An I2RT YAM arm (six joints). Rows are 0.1 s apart.
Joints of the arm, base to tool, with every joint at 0 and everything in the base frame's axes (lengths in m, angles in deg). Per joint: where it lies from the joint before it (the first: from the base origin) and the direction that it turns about. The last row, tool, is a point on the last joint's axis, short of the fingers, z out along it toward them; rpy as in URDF.
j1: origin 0.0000 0.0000 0.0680 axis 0 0 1
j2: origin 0.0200 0.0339 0.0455 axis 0 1 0
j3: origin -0.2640 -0.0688 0.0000 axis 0 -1 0
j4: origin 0.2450 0.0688 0.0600 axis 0 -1 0
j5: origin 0.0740 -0.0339 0.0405 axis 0 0 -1
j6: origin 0.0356 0.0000 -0.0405 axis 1 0 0
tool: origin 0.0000 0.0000 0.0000 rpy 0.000 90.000 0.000
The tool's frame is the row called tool.
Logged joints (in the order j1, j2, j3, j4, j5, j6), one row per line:
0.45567, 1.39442, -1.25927, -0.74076, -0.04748, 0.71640
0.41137, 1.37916, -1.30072, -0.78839, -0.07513, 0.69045
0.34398, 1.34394, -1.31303, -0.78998, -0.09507, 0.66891
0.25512, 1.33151, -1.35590, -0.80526, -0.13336, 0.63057
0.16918, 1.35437, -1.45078, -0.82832, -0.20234, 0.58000
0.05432, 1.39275, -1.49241, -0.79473, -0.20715, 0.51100
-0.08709, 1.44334, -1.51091, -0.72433, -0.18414, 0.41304
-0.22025, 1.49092, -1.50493, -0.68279, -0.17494, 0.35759
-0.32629, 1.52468, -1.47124, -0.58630, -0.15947, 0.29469
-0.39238, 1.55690, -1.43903, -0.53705, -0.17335, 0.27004
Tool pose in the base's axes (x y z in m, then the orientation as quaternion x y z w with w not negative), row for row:
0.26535, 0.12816, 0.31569, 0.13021, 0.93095, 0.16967, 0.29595
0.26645, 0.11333, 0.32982, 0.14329, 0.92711, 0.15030, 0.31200
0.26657, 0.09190, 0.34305, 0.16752, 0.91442, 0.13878, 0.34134
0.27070, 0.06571, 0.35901, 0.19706, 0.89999, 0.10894, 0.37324
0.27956, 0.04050, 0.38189, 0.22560, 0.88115, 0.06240, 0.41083
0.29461, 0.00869, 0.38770, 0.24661, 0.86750, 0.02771, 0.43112
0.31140, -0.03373, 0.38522, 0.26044, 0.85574, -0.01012, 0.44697
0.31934, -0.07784, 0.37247, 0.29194, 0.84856, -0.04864, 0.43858
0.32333, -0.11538, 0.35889, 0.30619, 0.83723, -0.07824, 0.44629
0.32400, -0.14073, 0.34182, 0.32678, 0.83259, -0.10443, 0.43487
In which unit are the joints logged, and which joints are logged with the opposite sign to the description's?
The joints are logged in radians. Opposite sign: j3, j5.
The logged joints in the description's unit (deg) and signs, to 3 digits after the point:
26.108, 79.894, 72.151, -42.442, 2.720, 41.047
23.570, 79.020, 74.526, -45.171, 4.305, 39.560
19.709, 77.002, 75.231, -45.263, 5.447, 38.326
14.617, 76.290, 77.687, -46.138, 7.641, 36.129
9.693, 77.600, 83.124, -47.459, 11.593, 33.232
3.112, 79.799, 85.509, -45.535, 11.869, 29.278
-4.990, 82.697, 86.569, -41.501, 10.550, 23.665
-12.619, 85.423, 86.226, -39.121, 10.023, 20.488
-18.695, 87.358, 84.296, -33.593, 9.137, 16.884
-22.482, 89.204, 82.450, -30.771, 9.932, 15.472

